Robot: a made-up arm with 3 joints.
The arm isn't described. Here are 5 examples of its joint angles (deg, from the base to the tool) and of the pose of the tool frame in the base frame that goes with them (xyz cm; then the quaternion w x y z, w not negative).
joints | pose
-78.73 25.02 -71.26 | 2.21 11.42 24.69 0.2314 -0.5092 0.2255 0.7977
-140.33 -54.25 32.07 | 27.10 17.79 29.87 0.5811 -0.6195 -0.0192 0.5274
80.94 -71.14 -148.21 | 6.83 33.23 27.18 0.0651 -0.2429 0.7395 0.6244
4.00 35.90 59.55 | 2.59 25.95 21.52 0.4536 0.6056 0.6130 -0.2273
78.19 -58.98 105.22 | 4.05 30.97 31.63 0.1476 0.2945 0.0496 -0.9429
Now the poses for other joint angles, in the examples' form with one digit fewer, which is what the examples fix.
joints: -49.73 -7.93 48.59
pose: 8.9 7.3 23.2 0.737 -0.056 0.673 -0.010
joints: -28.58 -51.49 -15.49
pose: 10.2 10.5 26.6 0.560 -0.624 0.543 0.045
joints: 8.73 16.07 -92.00
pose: 6.1 31.2 23.9 0.622 -0.387 0.469 0.493
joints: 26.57 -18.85 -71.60
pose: 7.4 26.8 21.9 0.541 -0.367 0.718 0.239
